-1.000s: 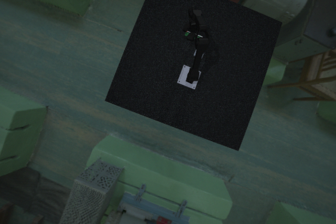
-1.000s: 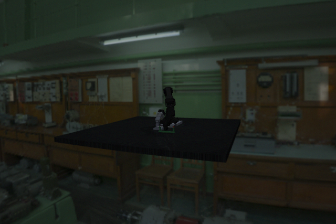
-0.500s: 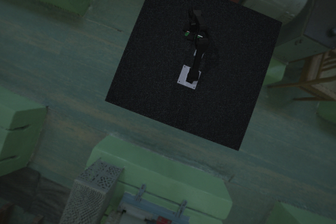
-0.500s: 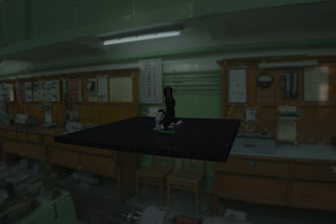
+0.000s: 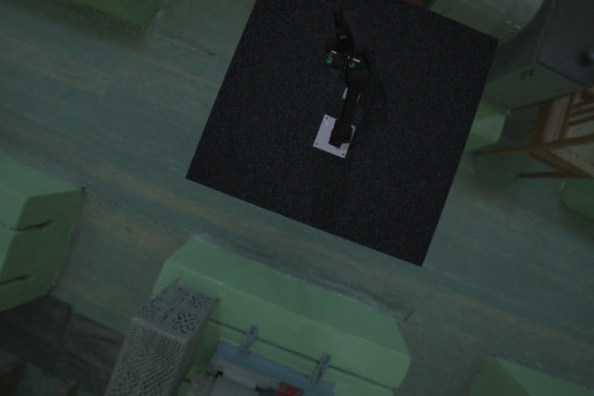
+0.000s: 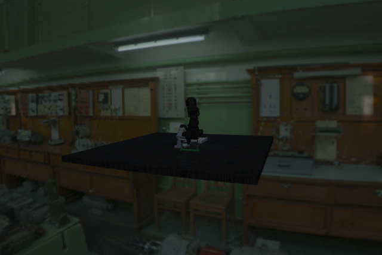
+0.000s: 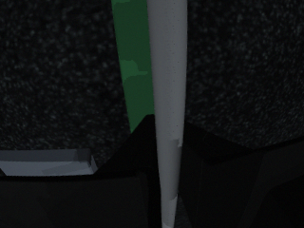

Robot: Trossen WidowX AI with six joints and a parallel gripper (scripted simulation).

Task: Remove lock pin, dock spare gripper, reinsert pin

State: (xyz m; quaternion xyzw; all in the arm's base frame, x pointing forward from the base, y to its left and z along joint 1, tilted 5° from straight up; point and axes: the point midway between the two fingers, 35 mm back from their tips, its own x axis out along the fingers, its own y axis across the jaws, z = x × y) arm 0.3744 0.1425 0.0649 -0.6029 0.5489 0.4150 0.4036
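Now: gripper tip 20 mm above the green bracket and 10 mm to the right of it. Round my gripper tip: spare gripper 110 mm to the right, 110 mm behind, 70 mm above; then mount 110 mm to the right, 90 mm behind, 10 mm above.
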